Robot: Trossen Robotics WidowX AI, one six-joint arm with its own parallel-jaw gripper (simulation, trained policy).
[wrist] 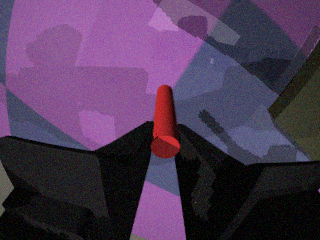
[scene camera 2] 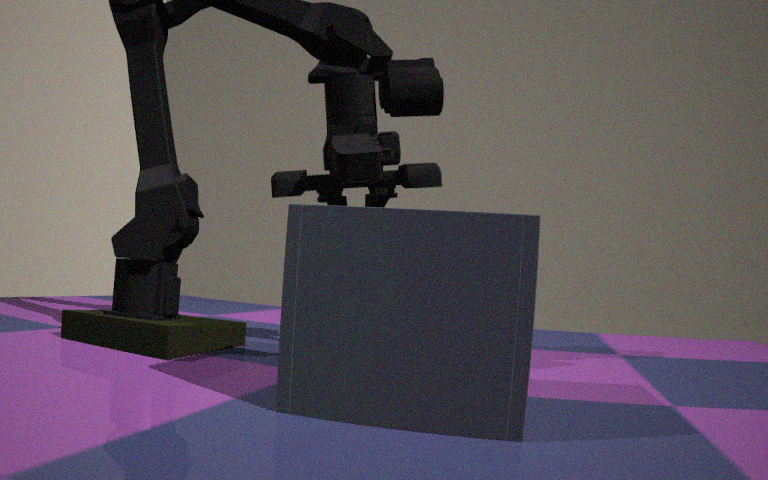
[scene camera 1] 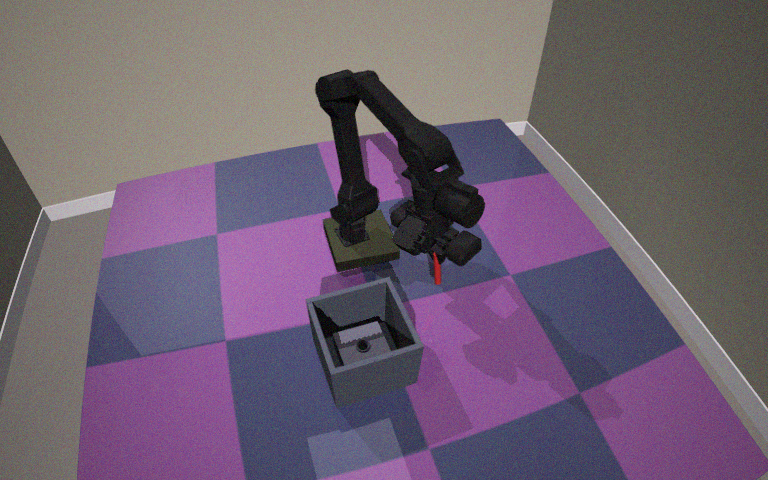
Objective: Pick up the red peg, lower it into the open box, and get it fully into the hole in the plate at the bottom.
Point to a red peg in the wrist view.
At 165, 143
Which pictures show the grey plate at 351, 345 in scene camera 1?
Scene camera 1 only.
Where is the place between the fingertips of my gripper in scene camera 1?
438, 261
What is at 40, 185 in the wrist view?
My gripper.
